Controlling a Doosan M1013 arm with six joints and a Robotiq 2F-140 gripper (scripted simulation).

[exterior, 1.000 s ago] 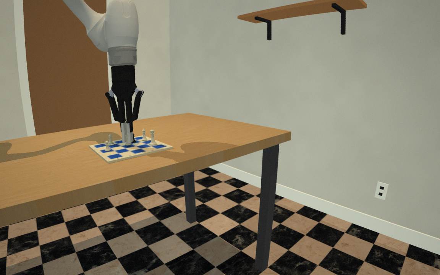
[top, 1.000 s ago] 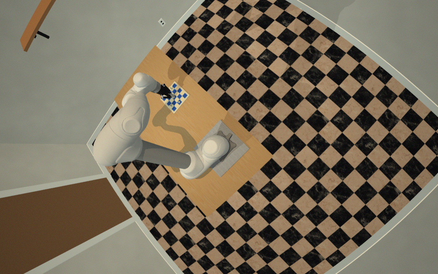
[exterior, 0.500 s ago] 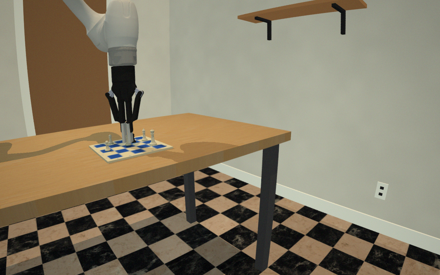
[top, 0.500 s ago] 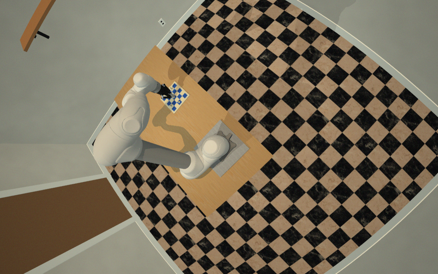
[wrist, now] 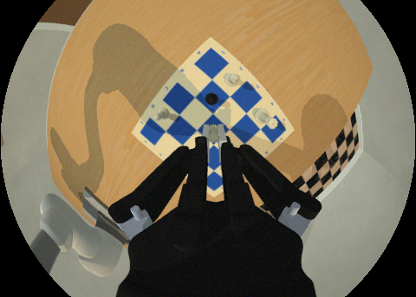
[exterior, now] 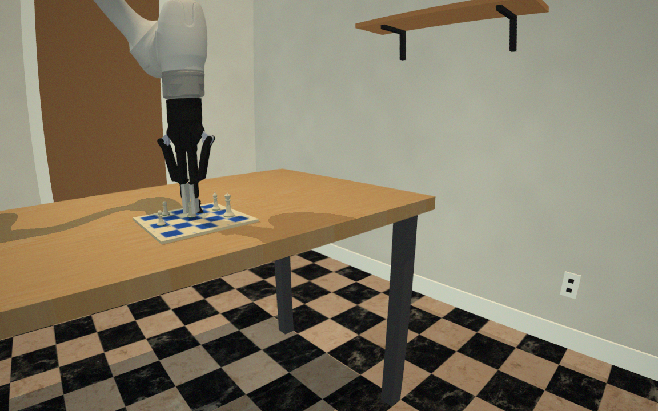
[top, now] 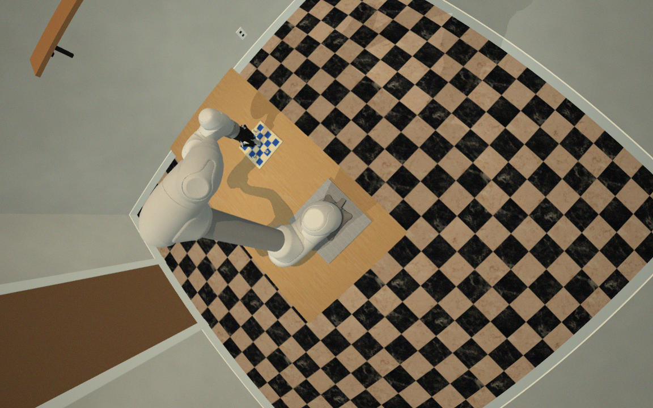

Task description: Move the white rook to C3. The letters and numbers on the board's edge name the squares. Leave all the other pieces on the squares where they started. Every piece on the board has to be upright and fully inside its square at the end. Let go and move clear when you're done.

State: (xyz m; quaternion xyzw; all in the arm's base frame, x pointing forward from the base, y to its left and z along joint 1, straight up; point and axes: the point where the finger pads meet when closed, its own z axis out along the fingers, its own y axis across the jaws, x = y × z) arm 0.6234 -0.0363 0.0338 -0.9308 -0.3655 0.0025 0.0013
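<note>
The white rook lies 30 mm below my hand. Also, from my hand: chessboard 50 mm below; then black pawn 40 mm ahead, 40 mm to the left, 30 mm below; then tall white piece 70 mm ahead, 40 mm to the right, 20 mm below.
</note>
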